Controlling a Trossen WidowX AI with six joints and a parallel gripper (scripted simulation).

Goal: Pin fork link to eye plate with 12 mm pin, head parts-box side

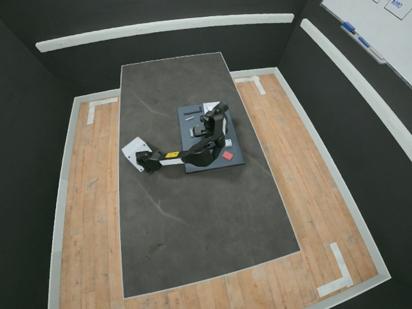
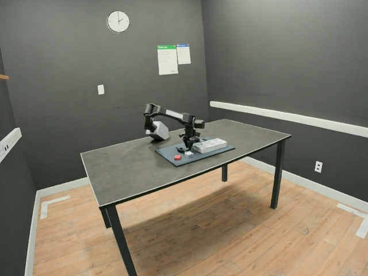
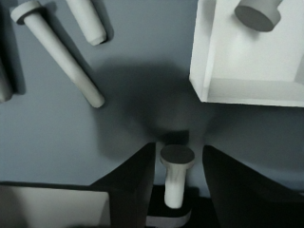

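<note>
Right now my hand is 6 cm to the left of the eye plate and 3 cm above it. From my hand the other things lie so: white parts box 9 cm ahead, 12 cm to the left, 3 cm below; then grey block 7 cm ahead, 8 cm to the right, 2 cm below; then blue-grey mat 1 cm ahead, 4 cm to the left, 5 cm below.
</note>
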